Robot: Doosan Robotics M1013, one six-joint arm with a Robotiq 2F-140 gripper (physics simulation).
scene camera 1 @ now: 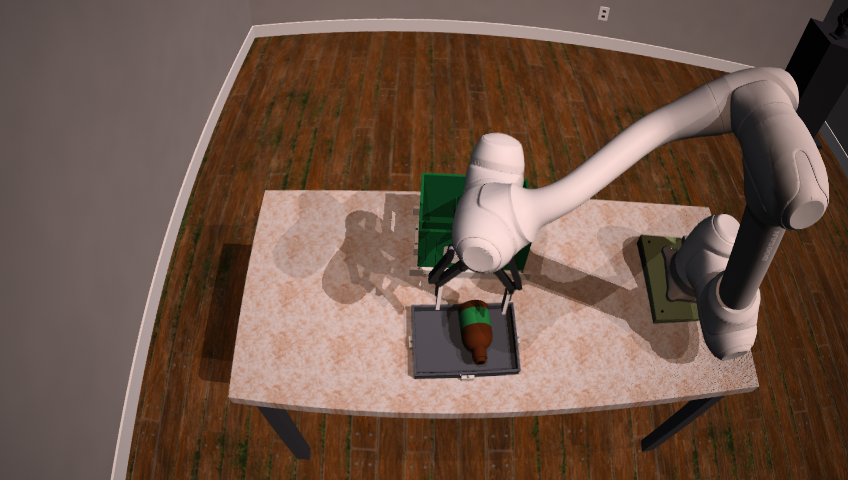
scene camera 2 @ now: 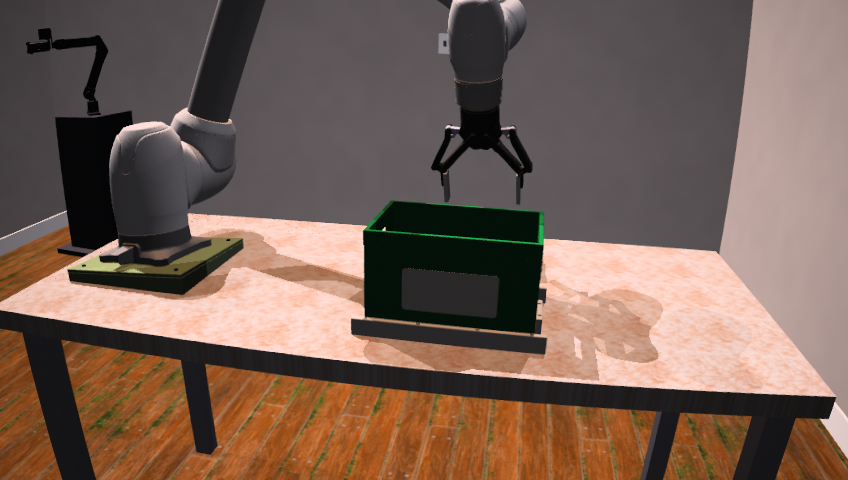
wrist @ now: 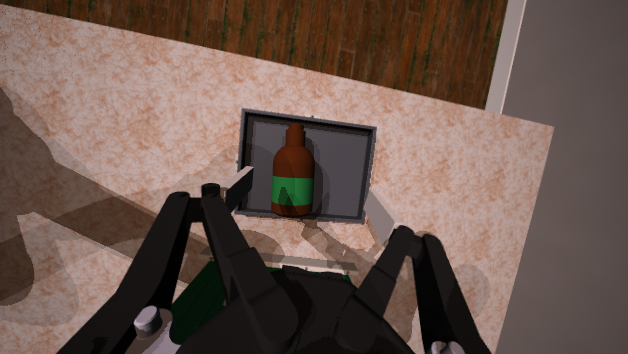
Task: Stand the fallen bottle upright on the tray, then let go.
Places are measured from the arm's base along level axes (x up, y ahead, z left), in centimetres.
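Where they show: gripper, fingertip midpoint: [scene camera 1: 470, 308] [scene camera 2: 482, 200] [wrist: 311, 188]; arm's base at its link origin: [scene camera 1: 687, 277] [scene camera 2: 156, 252].
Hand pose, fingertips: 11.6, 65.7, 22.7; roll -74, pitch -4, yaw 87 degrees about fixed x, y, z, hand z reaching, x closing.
Observation:
Things, the pixels of their centre, and the offset from my fingertips, as dx, dy, dz. "*": a spot on its surface instead. Level surfaces: height alone.
- brown bottle at the middle of its body: [wrist: 294, 169] [scene camera 1: 476, 334] -9.9, -2.6, +1.2
- grey tray at a spot on its surface: [wrist: 369, 175] * -11.5, +12.1, +3.8
- green crate at the middle of its body: [scene camera 2: 457, 270] [scene camera 1: 473, 225] -5.3, +0.8, -27.4
- low rail at the middle of its body: [scene camera 2: 447, 335] -12.6, +1.5, -37.3
- table at its surface level: dx -14.1
A brown bottle [scene camera 1: 476, 337] [wrist: 293, 162] with a green label lies on its side in the right half of the grey tray [scene camera 1: 414, 356] [wrist: 369, 175] in scene camera 1. Its neck points to the table's near edge there, and its base lies by the tray's wall on the crate side. My gripper [scene camera 1: 472, 303] [scene camera 2: 482, 199] [wrist: 311, 188] is open and empty, pointing down above the table. In the wrist view its fingers stand to either side of the bottle's base end, well apart from it. The bottle and the tray are hidden behind the crate in scene camera 2.
A green crate [scene camera 1: 439, 199] [scene camera 2: 449, 237] stands beside the tray, partly under my arm in scene camera 1. A low rail [scene camera 2: 448, 336] runs along its foot. My arm's base plate [scene camera 1: 653, 279] [scene camera 2: 127, 279] is bolted at one end of the table [scene camera 1: 315, 356] [scene camera 2: 285, 315].

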